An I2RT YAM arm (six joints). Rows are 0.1 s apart.
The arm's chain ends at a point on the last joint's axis. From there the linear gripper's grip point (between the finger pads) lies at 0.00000 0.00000 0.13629 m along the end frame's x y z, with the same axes.
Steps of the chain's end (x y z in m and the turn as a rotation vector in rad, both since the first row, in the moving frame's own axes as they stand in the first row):
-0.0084 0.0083 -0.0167 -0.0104 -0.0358 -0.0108
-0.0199 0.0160 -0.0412 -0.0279 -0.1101 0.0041
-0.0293 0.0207 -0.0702 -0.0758 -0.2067 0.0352
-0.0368 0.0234 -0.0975 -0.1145 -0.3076 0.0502
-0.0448 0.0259 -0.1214 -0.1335 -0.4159 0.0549
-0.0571 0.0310 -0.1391 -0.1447 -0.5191 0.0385
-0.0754 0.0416 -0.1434 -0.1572 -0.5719 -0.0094
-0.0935 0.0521 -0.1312 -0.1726 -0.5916 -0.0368
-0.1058 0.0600 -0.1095 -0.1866 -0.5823 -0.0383
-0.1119 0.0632 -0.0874 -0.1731 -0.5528 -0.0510
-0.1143 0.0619 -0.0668 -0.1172 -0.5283 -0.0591
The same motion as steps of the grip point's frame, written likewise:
-0.0133 0.0097 -0.0168 -0.0104 -0.0358 -0.0108
-0.0349 0.0198 -0.0421 -0.0279 -0.1101 0.0041
-0.0574 0.0305 -0.0735 -0.0758 -0.2067 0.0352
-0.0783 0.0377 -0.1048 -0.1145 -0.3076 0.0502
-0.1002 0.0420 -0.1342 -0.1335 -0.4159 0.0549
-0.1248 0.0484 -0.1584 -0.1447 -0.5191 0.0385
-0.1488 0.0621 -0.1667 -0.1572 -0.5719 -0.0094
-0.1687 0.0756 -0.1563 -0.1726 -0.5916 -0.0368
-0.1798 0.0853 -0.1342 -0.1866 -0.5823 -0.0383
-0.1825 0.0874 -0.1096 -0.1731 -0.5528 -0.0510
-0.1823 0.0792 -0.0863 -0.1172 -0.5283 -0.0591

